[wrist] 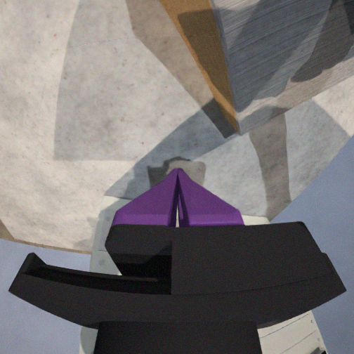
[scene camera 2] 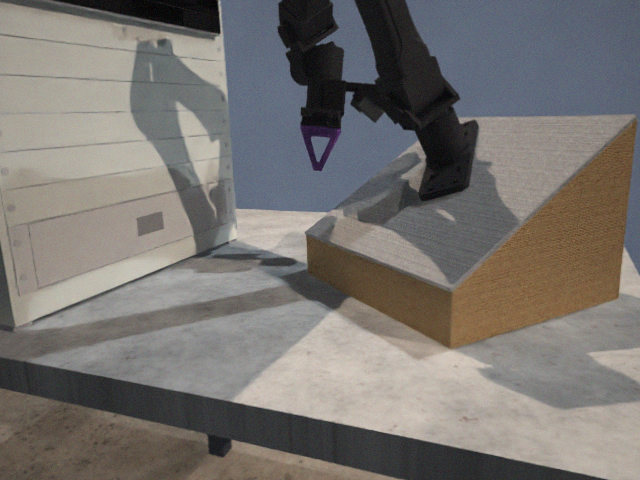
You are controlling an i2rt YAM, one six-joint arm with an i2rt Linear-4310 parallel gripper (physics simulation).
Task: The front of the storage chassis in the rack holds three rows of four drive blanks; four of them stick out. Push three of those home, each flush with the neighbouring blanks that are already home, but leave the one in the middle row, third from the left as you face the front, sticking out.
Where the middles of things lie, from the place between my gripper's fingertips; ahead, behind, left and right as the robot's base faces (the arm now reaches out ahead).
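Scene:
You'd find the rack (scene camera 2: 89,218) 200 mm to the left of my hand, 330 mm ahead of it and 140 mm above it.

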